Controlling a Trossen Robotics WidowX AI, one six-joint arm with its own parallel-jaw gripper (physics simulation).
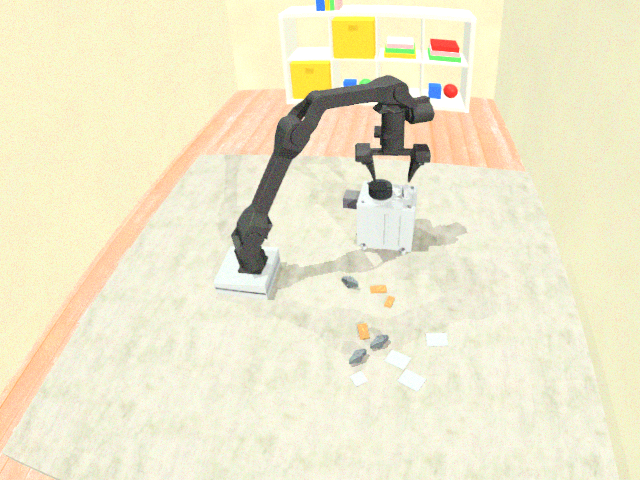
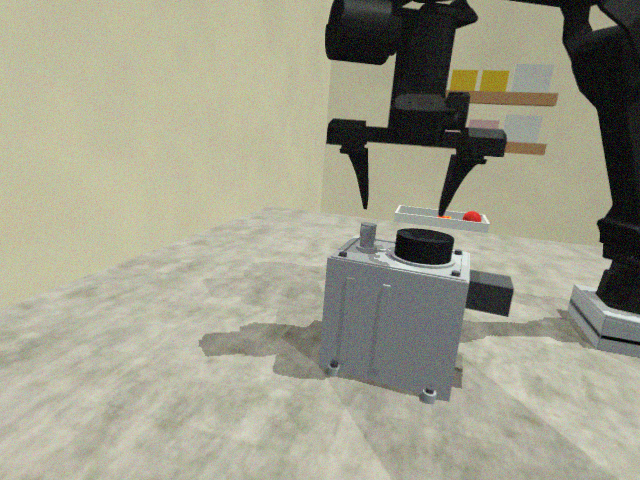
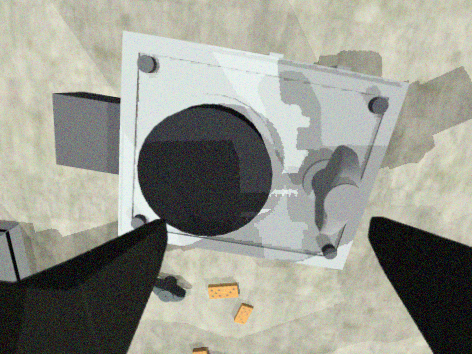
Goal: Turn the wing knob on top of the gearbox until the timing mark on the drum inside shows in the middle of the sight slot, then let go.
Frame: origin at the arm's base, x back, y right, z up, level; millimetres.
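Seen in the pictures: gripper, fingertip midpoint: [image 1: 391, 181] [image 2: 402, 212] [image 3: 267, 228]; arm's base, origin of the base link: [image 1: 253, 264] [image 2: 626, 305].
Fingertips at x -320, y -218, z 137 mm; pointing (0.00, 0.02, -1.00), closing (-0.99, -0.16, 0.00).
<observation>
Pixels of each thing's middle, then the offset from my fingertips to it. "*": a spot on its surface instead. Level surfaces: height alone.
- pale grey gearbox, body centre: [image 3: 217, 142] [image 2: 416, 298] [image 1: 379, 209] dz -100, dx +31, dy -11 mm
- slim grey upright knob, body centre: [image 3: 321, 177] [image 2: 365, 252] [image 1: 405, 198] dz -54, dx -37, dy -9 mm
- dark sight housing, surface spot: [image 3: 87, 132] [image 2: 491, 279] [image 1: 352, 194] * dz -59, dx +107, dy -15 mm
- mat, its level: dz -185 mm
The pale grey gearbox [image 1: 385, 224] [image 2: 392, 330] [image 3: 200, 75] stands upright on the mat. Its lid carries a wide, round black cap [image 1: 380, 189] [image 2: 424, 245] [image 3: 205, 170] and a slim grey upright knob [image 2: 367, 235] [image 3: 343, 206] beside it. No wings can be made out on either, so I cannot tell which is the wing knob. My gripper [image 1: 391, 180] [image 2: 403, 211] [image 3: 267, 228] points down above the lid, open and empty, fingers wide apart. A dark sight housing [image 1: 351, 199] [image 2: 490, 292] [image 3: 87, 132] sticks out from one side; its slot opening and the drum mark are hidden.
Grey stones [image 1: 378, 341], orange blocks [image 1: 378, 288] [image 3: 223, 291] and white squares [image 1: 412, 380] lie on the mat [image 1: 155, 361]. The arm's white base [image 1: 242, 281] stands on the housing side. A white tray [image 2: 465, 225] holds a red ball [image 2: 471, 216].
</observation>
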